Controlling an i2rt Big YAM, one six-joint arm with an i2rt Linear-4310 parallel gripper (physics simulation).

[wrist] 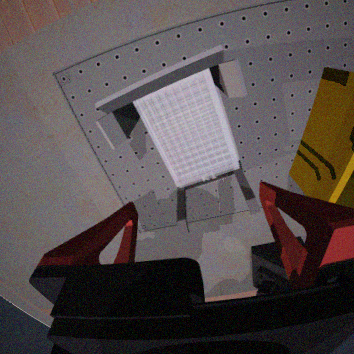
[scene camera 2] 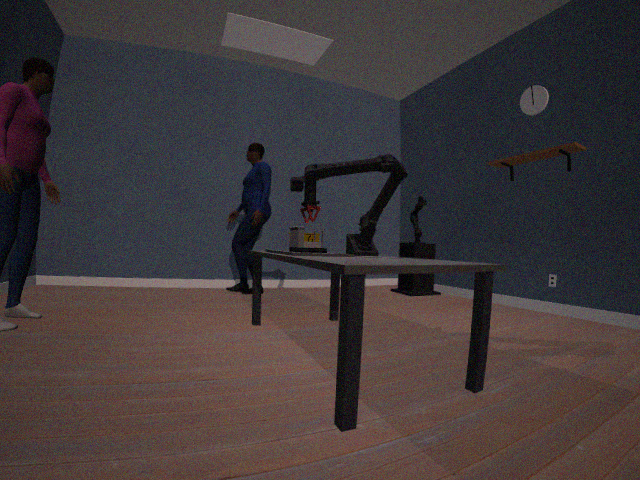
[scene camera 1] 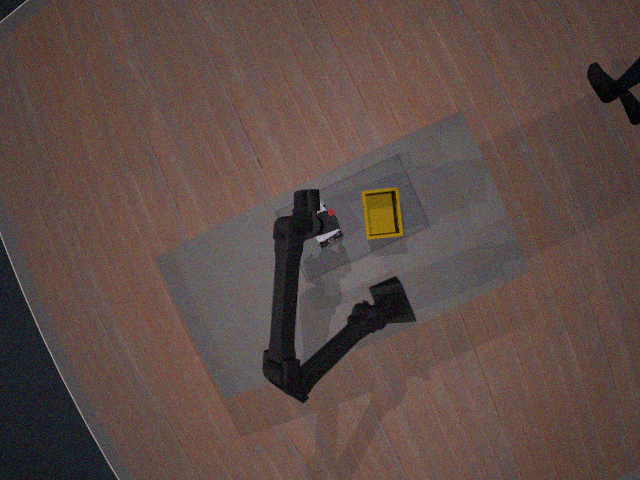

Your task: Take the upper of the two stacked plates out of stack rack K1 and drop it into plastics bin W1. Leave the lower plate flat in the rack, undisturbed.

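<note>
The upper plate is white with a fine grid of wells. It lies in stack rack K1, which has a grey wall at one end and dark posts at the other. The lower plate cannot be made out beneath it. My gripper is open and empty, its red fingers pointing down above the rack. In the scene camera 1 view the arm covers much of the rack. Yellow plastics bin W1 stands beside the rack, to its right in the wrist view.
The rack and bin stand on a perforated board on the grey table. The arm's base is on the table near one long edge. Two people and a second arm on a dark pedestal are away from the table.
</note>
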